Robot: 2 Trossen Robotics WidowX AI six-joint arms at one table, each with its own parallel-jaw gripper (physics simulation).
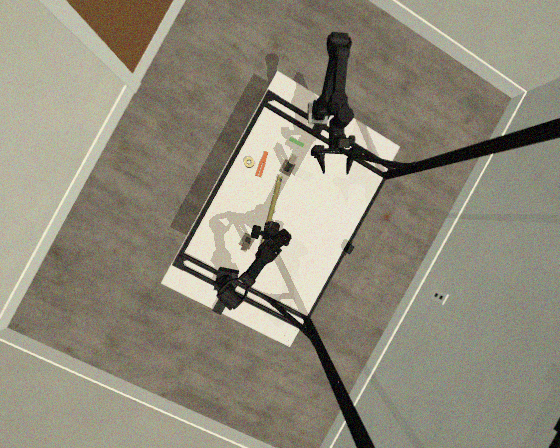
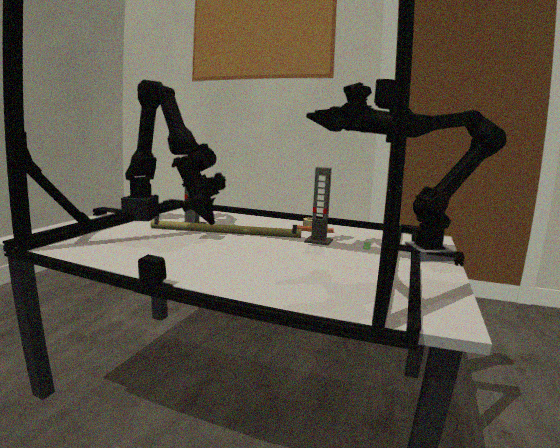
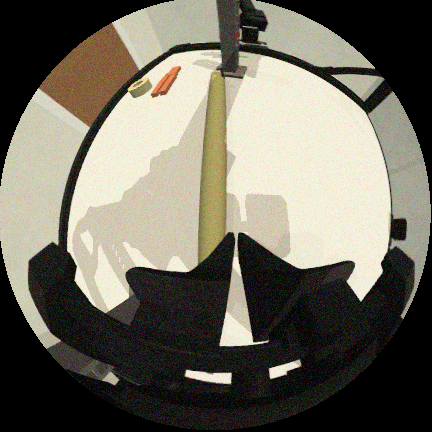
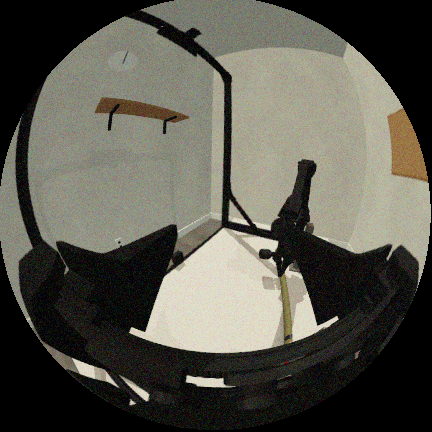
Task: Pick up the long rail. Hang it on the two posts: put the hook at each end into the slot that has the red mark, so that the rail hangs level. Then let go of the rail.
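Places are measured from the left arm's base along level axes (x right, y ahead, z up), in millimetres.
Pixels of known places: left gripper, between the fingertips: [image 2: 213, 224] [image 3: 234, 237] [image 4: 279, 276]; right gripper, between the fingertips: [image 1: 335, 174] [image 2: 310, 114] [image 4: 235, 231]; left arm's base, origin of its link: [image 1: 225, 282] [image 2: 140, 196]; right arm's base, origin of its link: [image 1: 318, 113] [image 2: 429, 246] [image 3: 249, 41].
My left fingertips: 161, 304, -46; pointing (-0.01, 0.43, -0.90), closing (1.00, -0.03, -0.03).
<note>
For each thing: its top centre in the pictures, then the offset to it from my left fingertips, as dx, dy, dz. Level surfaces: height alone.
- long olive rail, centre of its top: [image 3: 207, 197] [image 2: 224, 219] [image 4: 286, 280] [image 1: 268, 221] -20, +29, +11
- white table, height of its surface: dz -30
- far slotted post, centre of its top: [image 2: 323, 167] [image 1: 293, 159] +15, +315, +184
- yellow tape roll, centre of its top: [image 3: 137, 83] [image 1: 249, 162] -179, +293, -5
- orange clip, centre of its top: [image 3: 167, 76] [image 2: 313, 227] [image 1: 262, 163] -114, +302, -18
- small green piece, centre of its top: [image 2: 367, 245] [image 1: 296, 142] +33, +454, -29
The long olive rail [image 1: 274, 200] [image 2: 234, 228] [image 3: 213, 160] [image 4: 286, 310] lies flat on the white table [image 1: 323, 213]. One end of it is at the foot of the far slotted post [image 1: 287, 166] [image 2: 322, 196] [image 3: 229, 36], which has red marks part way up. The near post [image 1: 247, 241] [image 2: 190, 215] stands beside my left gripper. My left gripper [image 1: 268, 233] [image 2: 209, 218] [image 3: 234, 237] is down at the rail's near end and shut. Bare table shows in the slit between its fingers, and the rail runs just beside the left finger. My right gripper [image 1: 336, 169] [image 2: 314, 116] [image 4: 235, 231] is open and empty, high above the table.
A yellow tape roll [image 1: 249, 162] [image 3: 139, 88] and an orange clip [image 1: 261, 164] [image 3: 165, 81] lie near the table's edge. A small green piece [image 1: 296, 141] [image 2: 367, 244] lies near the right arm's base. A black frame [image 2: 394, 178] rings the table.
</note>
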